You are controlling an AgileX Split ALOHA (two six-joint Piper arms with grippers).
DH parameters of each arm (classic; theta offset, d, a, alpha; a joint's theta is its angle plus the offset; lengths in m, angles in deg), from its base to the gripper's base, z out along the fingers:
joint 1: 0 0.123 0 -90
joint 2: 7.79 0 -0.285 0
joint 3: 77.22 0 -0.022 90
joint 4: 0 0.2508 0 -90
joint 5: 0 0 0.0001 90
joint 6: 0 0.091 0 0
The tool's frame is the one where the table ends.
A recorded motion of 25 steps. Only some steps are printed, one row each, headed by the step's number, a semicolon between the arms.
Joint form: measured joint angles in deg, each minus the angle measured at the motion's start. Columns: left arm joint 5, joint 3, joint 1, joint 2, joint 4, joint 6; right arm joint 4, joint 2, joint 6, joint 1, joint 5, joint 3.
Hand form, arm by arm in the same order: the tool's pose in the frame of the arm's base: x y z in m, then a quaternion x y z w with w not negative. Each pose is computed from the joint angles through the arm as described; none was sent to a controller.
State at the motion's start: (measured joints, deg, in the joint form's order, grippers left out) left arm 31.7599 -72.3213 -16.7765 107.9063 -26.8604 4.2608; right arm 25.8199 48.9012 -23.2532 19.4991 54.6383 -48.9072
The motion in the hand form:
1: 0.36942 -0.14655 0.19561 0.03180 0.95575 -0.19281 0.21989; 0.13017 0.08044 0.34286 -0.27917 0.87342 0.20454 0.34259
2: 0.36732 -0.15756 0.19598 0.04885 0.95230 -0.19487 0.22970; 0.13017 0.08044 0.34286 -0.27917 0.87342 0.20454 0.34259
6: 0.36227 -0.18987 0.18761 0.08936 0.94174 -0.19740 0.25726; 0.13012 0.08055 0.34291 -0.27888 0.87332 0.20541 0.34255
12: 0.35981 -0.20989 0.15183 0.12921 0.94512 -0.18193 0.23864; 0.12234 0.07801 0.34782 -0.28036 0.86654 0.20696 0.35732
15: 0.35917 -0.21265 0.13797 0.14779 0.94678 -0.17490 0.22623; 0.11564 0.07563 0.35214 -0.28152 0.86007 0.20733 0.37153
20: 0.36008 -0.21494 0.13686 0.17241 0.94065 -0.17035 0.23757; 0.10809 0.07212 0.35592 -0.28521 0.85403 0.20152 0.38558
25: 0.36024 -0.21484 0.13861 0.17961 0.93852 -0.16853 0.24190; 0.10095 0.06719 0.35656 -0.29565 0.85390 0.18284 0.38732
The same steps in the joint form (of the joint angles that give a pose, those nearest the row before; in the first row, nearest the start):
1: -1.05 0.00 -1.80 0.00 -0.24 0.90; 0.00 0.00 0.00 0.00 0.07 0.00
2: -2.51 -0.06 -3.51 0.13 -0.44 1.73; 0.00 0.00 0.00 0.00 0.07 0.00
6: -8.27 -0.06 -8.51 1.92 -0.93 3.55; 0.11 0.00 0.00 0.00 0.06 0.00
12: -10.93 -0.06 -11.39 7.16 -1.13 6.64; 0.22 -2.06 0.01 0.00 0.22 0.04
15: -10.93 -0.06 -11.72 9.08 -1.73 9.17; 0.22 -3.85 0.00 0.00 0.22 0.04
20: -12.00 -0.16 -11.99 9.41 -2.54 12.87; -0.53 -5.85 0.00 0.00 0.47 0.06
25: -12.15 -0.16 -11.99 9.18 -2.42 13.67; -2.89 -7.53 0.00 0.00 2.06 0.06

